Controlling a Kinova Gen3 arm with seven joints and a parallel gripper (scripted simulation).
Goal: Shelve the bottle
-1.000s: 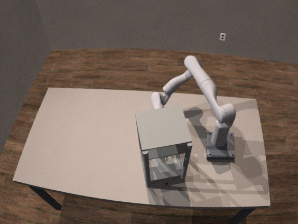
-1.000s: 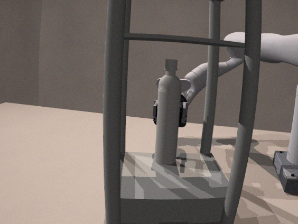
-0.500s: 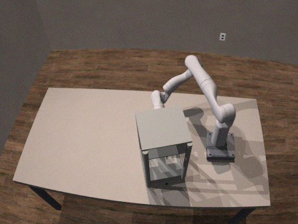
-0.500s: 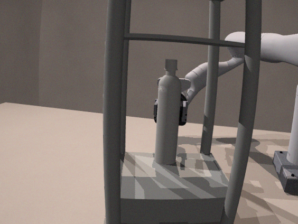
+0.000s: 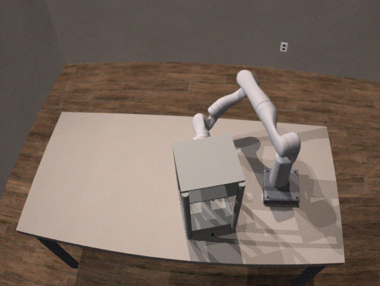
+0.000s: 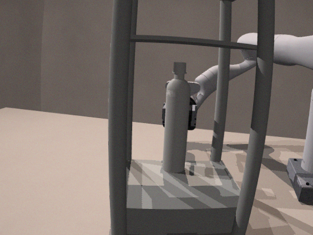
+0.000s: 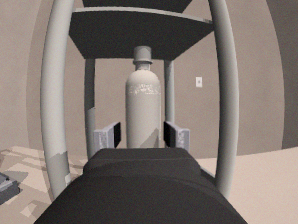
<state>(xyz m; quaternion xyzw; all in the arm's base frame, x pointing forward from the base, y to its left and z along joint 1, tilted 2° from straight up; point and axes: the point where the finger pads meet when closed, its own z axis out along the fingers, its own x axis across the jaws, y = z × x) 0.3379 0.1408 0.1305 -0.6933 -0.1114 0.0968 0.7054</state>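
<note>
Now: the shelving unit 100 mm to the left of my hand, 50 mm above it and 40 mm behind it.
</note>
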